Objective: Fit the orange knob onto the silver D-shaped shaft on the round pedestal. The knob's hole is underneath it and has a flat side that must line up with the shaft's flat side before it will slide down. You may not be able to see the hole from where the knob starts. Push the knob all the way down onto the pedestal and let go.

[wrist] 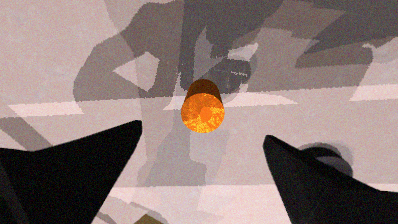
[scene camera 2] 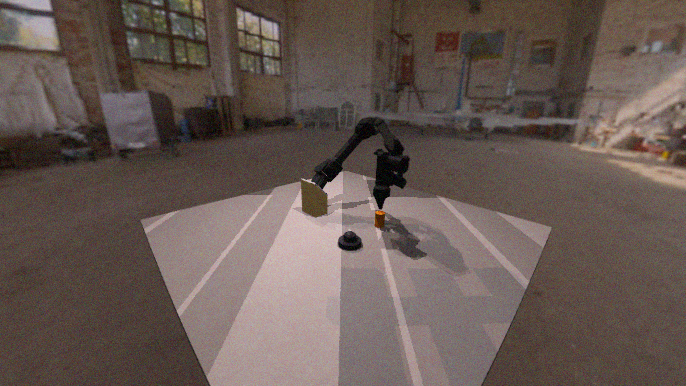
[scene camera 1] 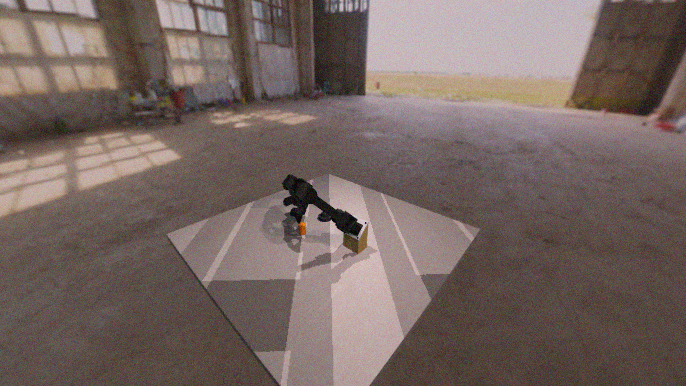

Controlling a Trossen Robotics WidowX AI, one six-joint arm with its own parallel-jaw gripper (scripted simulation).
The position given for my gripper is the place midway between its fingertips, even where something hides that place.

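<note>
Gripper [scene camera 2: 380, 205] open, empty. Wrist view, my gripper again [wrist: 203, 133]. Orange knob [wrist: 202, 111] visible too.
</note>
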